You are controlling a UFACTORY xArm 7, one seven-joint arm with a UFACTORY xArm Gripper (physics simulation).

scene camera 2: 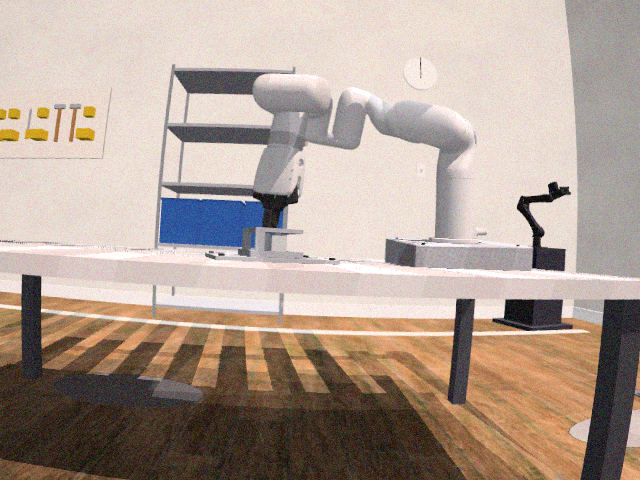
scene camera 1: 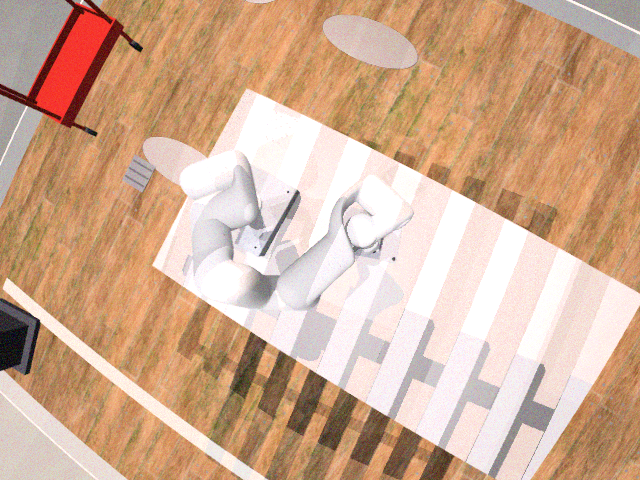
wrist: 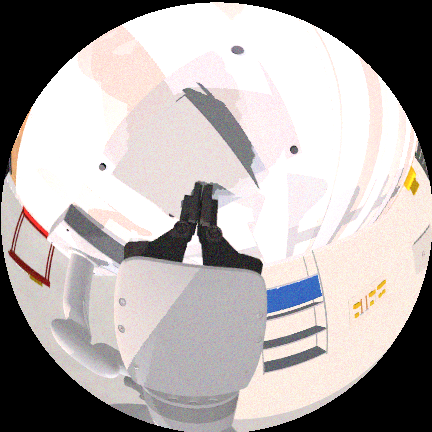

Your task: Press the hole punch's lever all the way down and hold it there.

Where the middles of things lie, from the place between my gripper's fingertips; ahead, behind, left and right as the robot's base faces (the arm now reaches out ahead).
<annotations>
Right now my hand is 20 mm to the right of the lever (wrist: 181, 146) and 20 mm above it. Round my hand: base plate (scene camera 2: 216, 256) (60 mm below, 20 mm to the left).
</annotations>
